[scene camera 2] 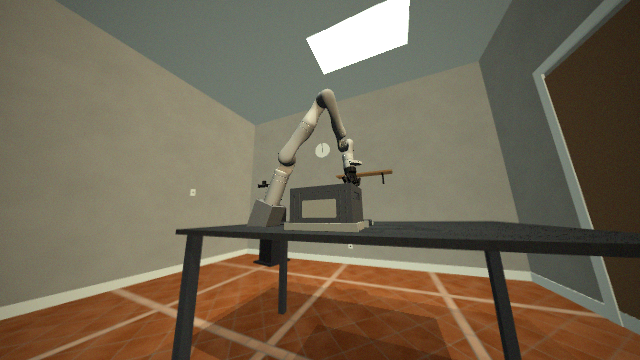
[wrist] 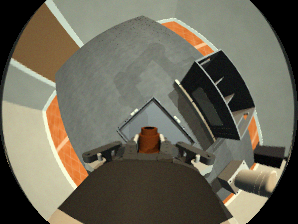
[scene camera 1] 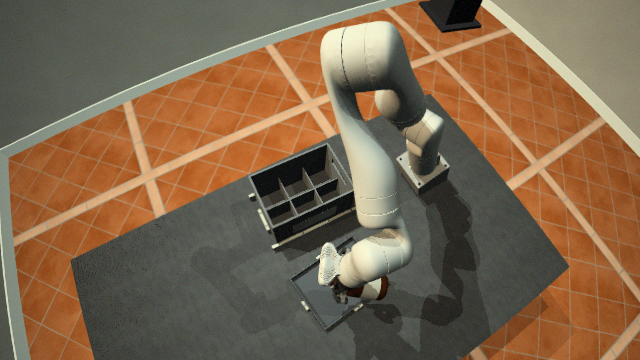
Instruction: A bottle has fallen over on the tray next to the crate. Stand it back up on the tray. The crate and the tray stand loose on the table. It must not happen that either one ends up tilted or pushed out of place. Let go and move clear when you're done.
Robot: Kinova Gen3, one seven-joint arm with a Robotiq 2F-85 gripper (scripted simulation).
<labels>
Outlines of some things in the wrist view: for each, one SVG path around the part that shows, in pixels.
My gripper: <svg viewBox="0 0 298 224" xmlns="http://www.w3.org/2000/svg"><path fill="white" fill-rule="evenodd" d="M57 208L83 224L220 224L233 218L225 204L205 179L210 176L216 156L182 141L176 142L176 145L171 144L171 141L167 141L168 139L163 137L163 135L159 137L159 153L139 153L139 134L132 137L126 144L122 144L121 141L114 141L84 152L82 157L88 176Z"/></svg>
A dark crate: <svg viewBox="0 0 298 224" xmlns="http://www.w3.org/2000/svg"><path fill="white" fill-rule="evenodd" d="M219 49L194 61L180 84L199 109L214 137L241 141L252 120L256 105L240 72L224 51ZM247 115L242 127L238 129L237 126L239 125L243 116Z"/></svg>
A dark tray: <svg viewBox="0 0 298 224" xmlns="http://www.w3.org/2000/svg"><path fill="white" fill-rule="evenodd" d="M117 129L126 142L131 140L136 134L141 133L142 127L156 127L157 132L163 134L163 137L171 141L171 144L183 141L194 146L197 143L155 96L148 100Z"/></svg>
</labels>
